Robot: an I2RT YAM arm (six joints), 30 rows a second.
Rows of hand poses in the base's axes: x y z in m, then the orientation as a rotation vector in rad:
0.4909, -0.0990, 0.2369, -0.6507, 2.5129, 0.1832
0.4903, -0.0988, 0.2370, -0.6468, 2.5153, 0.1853
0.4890, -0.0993, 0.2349, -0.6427, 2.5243, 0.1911
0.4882, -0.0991, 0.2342, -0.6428, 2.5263, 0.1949
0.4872, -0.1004, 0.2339, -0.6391, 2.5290, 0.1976
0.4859, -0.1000, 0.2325, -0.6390, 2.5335, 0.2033
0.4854, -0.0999, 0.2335, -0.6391, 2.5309, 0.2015
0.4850, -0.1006, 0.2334, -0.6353, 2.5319, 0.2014
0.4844, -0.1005, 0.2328, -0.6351, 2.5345, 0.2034
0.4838, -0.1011, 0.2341, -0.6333, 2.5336, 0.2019
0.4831, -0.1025, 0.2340, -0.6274, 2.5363, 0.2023
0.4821, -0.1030, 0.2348, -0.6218, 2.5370, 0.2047
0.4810, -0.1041, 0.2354, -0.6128, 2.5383, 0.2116
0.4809, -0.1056, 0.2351, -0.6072, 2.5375, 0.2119
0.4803, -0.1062, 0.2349, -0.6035, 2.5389, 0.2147
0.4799, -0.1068, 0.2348, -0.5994, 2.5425, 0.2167
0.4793, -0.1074, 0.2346, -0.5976, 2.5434, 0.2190
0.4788, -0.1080, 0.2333, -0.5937, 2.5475, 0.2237
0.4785, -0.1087, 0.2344, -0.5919, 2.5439, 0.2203
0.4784, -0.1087, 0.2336, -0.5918, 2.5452, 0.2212
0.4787, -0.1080, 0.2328, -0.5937, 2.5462, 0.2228
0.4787, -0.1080, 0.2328, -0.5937, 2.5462, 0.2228
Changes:
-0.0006, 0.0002, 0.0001, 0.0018, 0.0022, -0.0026
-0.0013, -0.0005, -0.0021, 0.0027, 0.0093, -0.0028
-0.0008, 0.0002, -0.0007, 0.0021, 0.0028, 0.0006
-0.0010, -0.0013, -0.0003, 0.0021, 0.0027, -0.0024
-0.0013, 0.0004, -0.0014, 0.0028, 0.0056, 0.0005
-0.0005, 0.0001, 0.0010, -0.0006, -0.0029, 0.0000
-0.0004, -0.0007, -0.0001, 0.0006, 0.0004, -0.0028
-0.0006, 0.0001, -0.0006, 0.0008, 0.0029, 0.0000
-0.0006, -0.0006, 0.0013, -0.0004, -0.0014, -0.0015
-0.0007, -0.0014, -0.0001, 0.0010, 0.0019, -0.0044
-0.0010, -0.0005, 0.0008, 0.0028, 0.0005, -0.0036
-0.0011, -0.0011, 0.0006, 0.0065, 0.0017, -0.0051
-0.0001, -0.0015, -0.0003, 0.0017, -0.0014, -0.0038
-0.0006, -0.0006, -0.0002, 0.0024, 0.0015, -0.0022
-0.0004, -0.0006, -0.0001, 0.0014, 0.0034, -0.0029
-0.0006, -0.0006, -0.0002, 0.0018, 0.0012, -0.0009
-0.0005, -0.0006, -0.0013, 0.0031, 0.0045, -0.0022
-0.0003, -0.0007, 0.0011, -0.0010, -0.0044, -0.0016
-0.0001, 0.0000, -0.0008, 0.0003, 0.0014, 0.0000
0.0003, 0.0007, -0.0008, 0.0004, 0.0015, 0.0016
0.0000, 0.0000, 0.0000, 0.0000, 0.0000, 0.0000

